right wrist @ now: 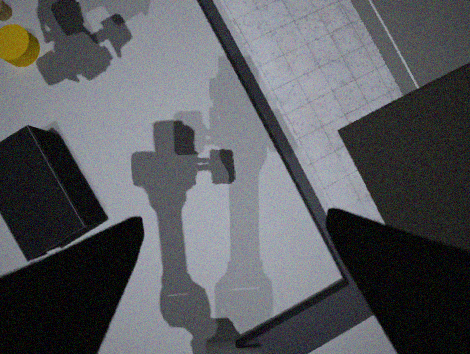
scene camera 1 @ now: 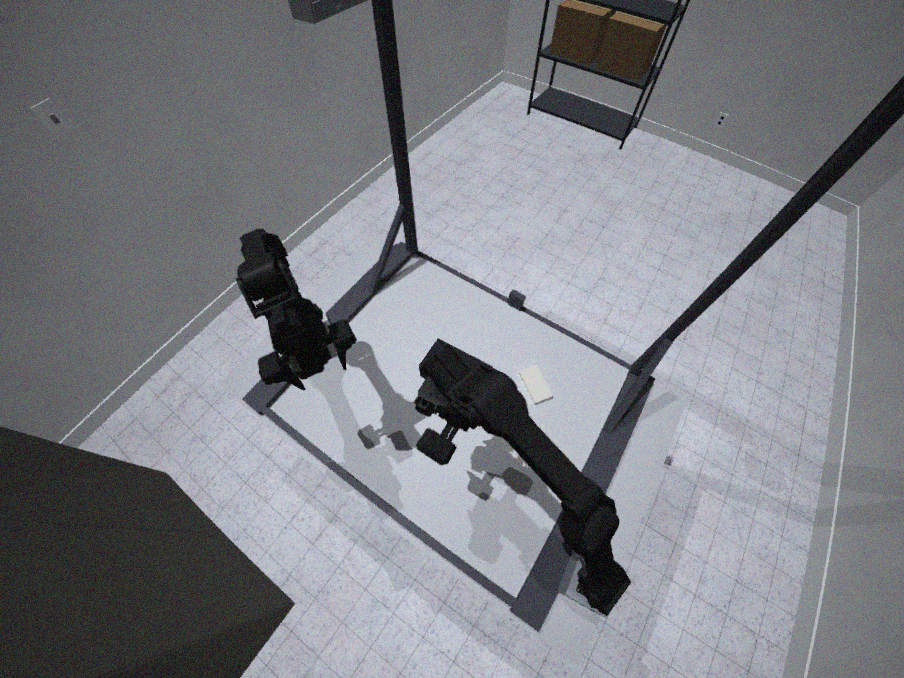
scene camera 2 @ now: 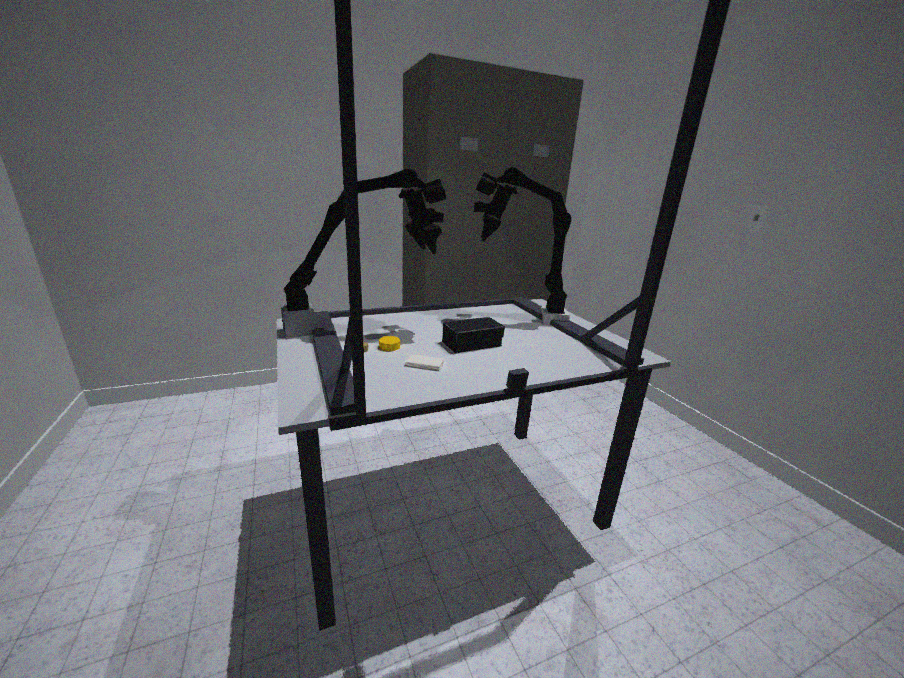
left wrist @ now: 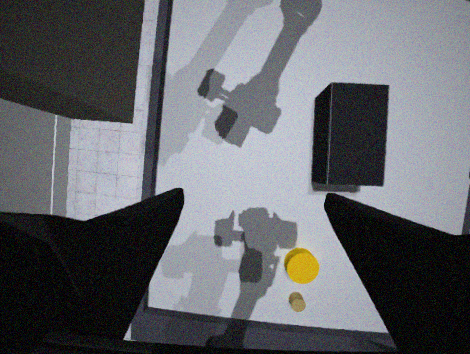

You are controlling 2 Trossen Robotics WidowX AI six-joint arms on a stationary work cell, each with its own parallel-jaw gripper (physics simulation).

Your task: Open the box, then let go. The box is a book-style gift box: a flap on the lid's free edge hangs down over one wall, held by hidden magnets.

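Pixels of known places: left gripper, fingertip midpoint: (scene camera 1: 444, 418) (scene camera 2: 429, 251) (left wrist: 254, 197); right gripper, fingertip midpoint: (right wrist: 236, 221) (scene camera 1: 324, 378) (scene camera 2: 482, 239); left arm's base, origin of the base link: (scene camera 1: 594, 583) (scene camera 2: 297, 307); right arm's base, origin of the base link: (scene camera 1: 314, 329) (scene camera 2: 555, 310).
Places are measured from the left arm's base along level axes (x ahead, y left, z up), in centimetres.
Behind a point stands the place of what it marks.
Observation:
The black box (scene camera 2: 473, 337) @[x 50.2, y -37.2, z -4.0 cm] (left wrist: 357, 135) @[x 53.0, y -31.7, z -1.5 cm] (right wrist: 42, 192) @[x 54.4, y -29.7, z -1.5 cm] stands on the white table with its lid down. I cannot tell which wall the flap covers. The left arm hides the box in scene camera 1. My left gripper (scene camera 2: 427, 246) @[x 44.7, y -11.7, z 20.0 cm] (left wrist: 254, 197) @[x 44.7, y -11.7, z 20.0 cm] is open and empty, high above the table; in its wrist view the box lies beyond the right fingertip. My right gripper (scene camera 1: 324, 377) @[x 70.2, y -5.7, z 23.0 cm] (scene camera 2: 484, 237) @[x 70.2, y -5.7, z 23.0 cm] (right wrist: 236, 221) @[x 70.2, y -5.7, z 23.0 cm] is open and empty, also high up; in its wrist view the box lies at the left, beyond the left fingertip.
A yellow disc (scene camera 2: 389, 343) @[x 24.3, y -27.6, z -6.2 cm] (left wrist: 302, 266) @[x 25.8, y -24.5, z -6.2 cm] (right wrist: 14, 42) @[x 25.8, y -24.1, z -6.2 cm] and a small tan cylinder (left wrist: 297, 302) @[x 17.2, y -24.0, z -6.6 cm] (right wrist: 5, 11) @[x 17.8, y -23.4, z -7.5 cm] stand near the box. A flat cream block (scene camera 1: 535, 384) @[x 31.0, y -40.8, z -7.4 cm] (scene camera 2: 424, 361) @[x 30.6, y -41.9, z -7.4 cm] lies on the table. Dark upright posts (scene camera 1: 394, 109) @[x 90.3, y -65.9, z 44.9 cm] (scene camera 2: 350, 145) @[x 5.8, y -62.5, z 49.1 cm] rise at the table's sides.

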